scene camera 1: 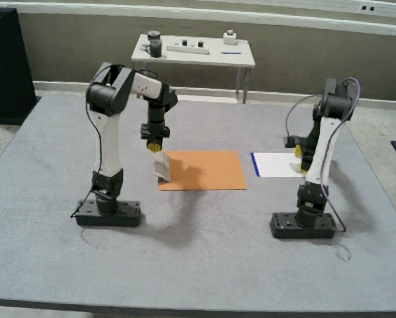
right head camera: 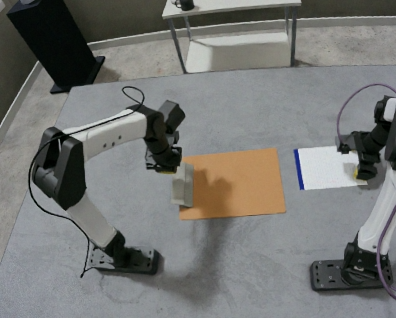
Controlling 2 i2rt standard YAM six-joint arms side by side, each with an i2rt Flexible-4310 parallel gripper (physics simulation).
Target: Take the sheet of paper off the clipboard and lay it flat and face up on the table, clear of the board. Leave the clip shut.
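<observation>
The sheet of paper (right head camera: 325,167) (scene camera 1: 275,165) is white, with a blue band along its left edge. It lies flat on the table, to the right of the orange clipboard (right head camera: 245,185) (scene camera 1: 215,170) with a gap between them. The pale clip (right head camera: 182,185) (scene camera 1: 162,167) is at the board's left edge, its lever tilted up; its jaw line is hard to see. My left gripper (right head camera: 168,172) (scene camera 1: 154,147) has its yellow fingertips together at the clip's far end. My right gripper (right head camera: 355,162) (scene camera 1: 300,159) is open, low over the sheet's right part and hiding some of it.
The grey table (right head camera: 240,265) (scene camera 1: 200,270) carries both arm bases. A white side table (right head camera: 230,9) (scene camera 1: 212,57) stands behind it, with a dark mug (right head camera: 186,4) (scene camera 1: 156,48) on it. A black stand (right head camera: 55,45) is at the back left.
</observation>
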